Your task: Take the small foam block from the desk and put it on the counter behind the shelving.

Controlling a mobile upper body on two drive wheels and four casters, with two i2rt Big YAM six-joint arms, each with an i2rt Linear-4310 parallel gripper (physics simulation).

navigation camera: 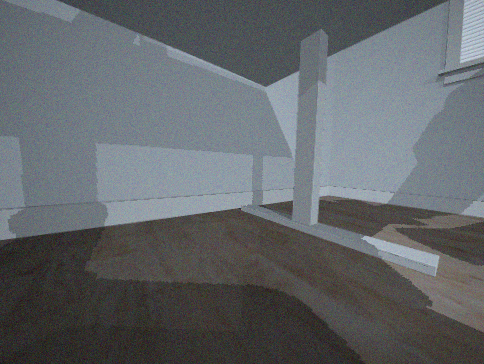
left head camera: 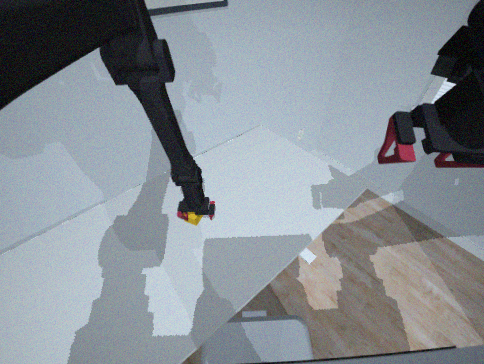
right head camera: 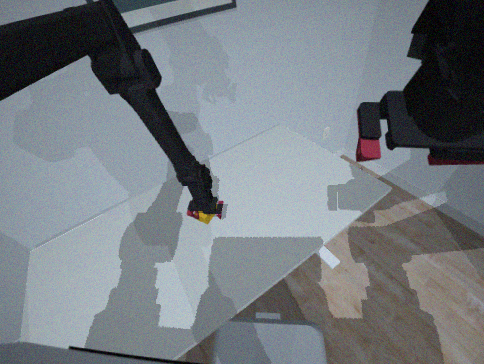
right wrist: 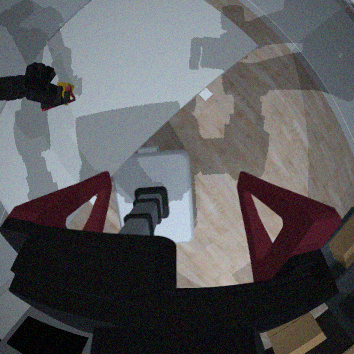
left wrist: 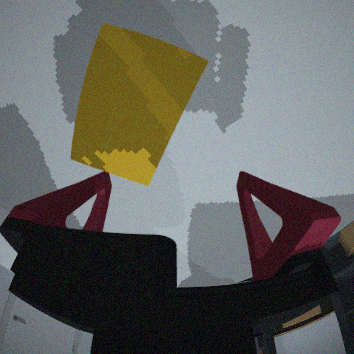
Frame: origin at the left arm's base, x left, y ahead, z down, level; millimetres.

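Where they show: left gripper, between the fingertips: (left head camera: 199,219) (right head camera: 209,218) (right wrist: 65,101) (left wrist: 173,177); right gripper, between the fingertips: (left head camera: 407,162) (right head camera: 392,159) (right wrist: 173,178).
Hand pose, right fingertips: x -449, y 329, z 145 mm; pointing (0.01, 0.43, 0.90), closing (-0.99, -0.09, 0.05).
Note:
After its pixels a point has its place.
The yellow foam block (left head camera: 194,220) @(z 652, x 17, y 579 mm) (right head camera: 205,218) @(z 649, x 14, y 581 mm) (left wrist: 135,95) @(z 645, x 16, y 640 mm) (right wrist: 63,86) @(z 644, x 1, y 649 mm) is on the pale desk (left head camera: 260,200) @(z 690, x -269, y 701 mm) (right head camera: 270,190) @(z 690, x -261, y 765 mm) (right wrist: 130,60) @(z 690, x -282, y 710 mm). My left gripper (left head camera: 197,215) @(z 648, x -5, y 582 mm) (right head camera: 206,214) @(z 648, x -5, y 582 mm) (left wrist: 173,177) @(z 648, x -5, y 582 mm) is open over the desk, close to the block. In the left wrist view the block shows beyond the fingertips, left of the middle between them, its lower edge near the left-hand fingertip; I see no grip on it. My right gripper (left head camera: 425,161) (right head camera: 410,159) (right wrist: 173,178) @(z 145, x -449, y 329 mm) is open and empty, away from the desk top. The counter and the shelving do not show.
A grey seat-like object (left head camera: 270,340) @(z 1150, x -292, y 215 mm) (right head camera: 280,345) @(z 1150, x -284, y 211 mm) (right wrist: 165,165) @(z 1150, x -337, y 231 mm) stands by the desk's near edge, over the wooden floor (left head camera: 360,260) @(z 1410, x -1029, y 684 mm) (right wrist: 225,215) @(z 1410, x -762, y -240 mm). Walls meet behind the desk. A white post (navigation camera: 307,135) @(z 1064, x -448, y 952 mm) stands on a long foot (navigation camera: 345,239) in the navigation view.

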